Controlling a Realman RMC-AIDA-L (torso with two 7-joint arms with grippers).
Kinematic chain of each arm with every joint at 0, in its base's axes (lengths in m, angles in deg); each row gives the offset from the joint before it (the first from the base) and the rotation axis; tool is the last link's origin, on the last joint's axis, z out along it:
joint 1: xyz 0 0 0.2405 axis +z
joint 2: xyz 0 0 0 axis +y
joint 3: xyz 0 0 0.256 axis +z
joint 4: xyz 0 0 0 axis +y
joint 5: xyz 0 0 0.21 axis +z
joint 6: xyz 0 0 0 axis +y
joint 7: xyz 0 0 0.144 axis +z
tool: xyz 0 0 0
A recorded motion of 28 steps. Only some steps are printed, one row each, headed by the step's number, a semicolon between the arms.
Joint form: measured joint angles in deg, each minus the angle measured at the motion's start. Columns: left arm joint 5, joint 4, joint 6, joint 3, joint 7, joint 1, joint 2; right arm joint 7, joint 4, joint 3, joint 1, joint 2, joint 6, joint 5.
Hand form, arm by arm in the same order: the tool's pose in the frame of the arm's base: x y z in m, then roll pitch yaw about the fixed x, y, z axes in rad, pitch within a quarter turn. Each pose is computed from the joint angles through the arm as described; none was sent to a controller.
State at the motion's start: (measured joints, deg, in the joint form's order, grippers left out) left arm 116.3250 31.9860 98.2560 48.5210 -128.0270 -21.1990 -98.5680; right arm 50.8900 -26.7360 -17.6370 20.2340 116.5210 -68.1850 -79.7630
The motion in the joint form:
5: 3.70 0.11 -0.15 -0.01 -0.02 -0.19 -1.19; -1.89 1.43 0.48 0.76 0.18 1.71 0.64
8: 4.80 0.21 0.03 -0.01 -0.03 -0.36 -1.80; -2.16 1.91 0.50 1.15 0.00 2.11 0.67
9: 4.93 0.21 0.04 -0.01 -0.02 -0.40 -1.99; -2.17 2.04 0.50 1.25 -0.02 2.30 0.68
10: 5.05 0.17 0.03 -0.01 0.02 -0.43 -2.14; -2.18 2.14 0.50 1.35 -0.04 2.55 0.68
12: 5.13 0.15 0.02 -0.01 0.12 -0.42 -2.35; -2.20 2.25 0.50 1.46 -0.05 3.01 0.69
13: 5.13 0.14 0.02 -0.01 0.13 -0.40 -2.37; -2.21 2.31 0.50 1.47 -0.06 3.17 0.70
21: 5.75 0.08 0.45 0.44 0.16 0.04 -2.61; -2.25 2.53 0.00 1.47 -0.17 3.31 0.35
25: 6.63 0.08 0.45 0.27 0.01 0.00 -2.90; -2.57 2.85 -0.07 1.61 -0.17 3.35 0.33
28: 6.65 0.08 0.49 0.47 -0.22 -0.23 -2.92; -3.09 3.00 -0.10 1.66 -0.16 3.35 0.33
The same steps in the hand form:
5: -0.3660 0.2636 0.0987 3.0767 -0.1893 1.4158; 0.3863 0.3242 0.1043 -1.7043 0.8580 -0.0170
8: -0.3653 0.2622 0.0938 3.0761 -0.1704 1.4150; 0.3859 0.3266 0.1037 -1.7068 0.8572 -0.0210
9: -0.3649 0.2621 0.0922 3.0741 -0.1678 1.4149; 0.3859 0.3272 0.1033 -1.7081 0.8584 -0.0241
10: -0.3647 0.2618 0.0910 3.0725 -0.1655 1.4149; 0.3861 0.3278 0.1030 -1.7092 0.8589 -0.0280
12: -0.3644 0.2614 0.0893 3.0700 -0.1637 1.4143; 0.3867 0.3285 0.1026 -1.7103 0.8593 -0.0354
13: -0.3644 0.2612 0.0891 3.0695 -0.1636 1.4147; 0.3872 0.3286 0.1024 -1.7108 0.8597 -0.0386
21: -0.3663 0.2557 0.0860 3.0671 -0.1418 1.4222; 0.3871 0.3289 0.1003 -1.7313 0.8538 -0.0533
25: -0.3669 0.2544 0.0838 3.0702 -0.1312 1.4270; 0.3865 0.3296 0.0986 -1.7367 0.8520 -0.0560
28: -0.3659 0.2555 0.0833 3.0698 -0.1268 1.4263; 0.3862 0.3298 0.0977 -1.7378 0.8452 -0.0554

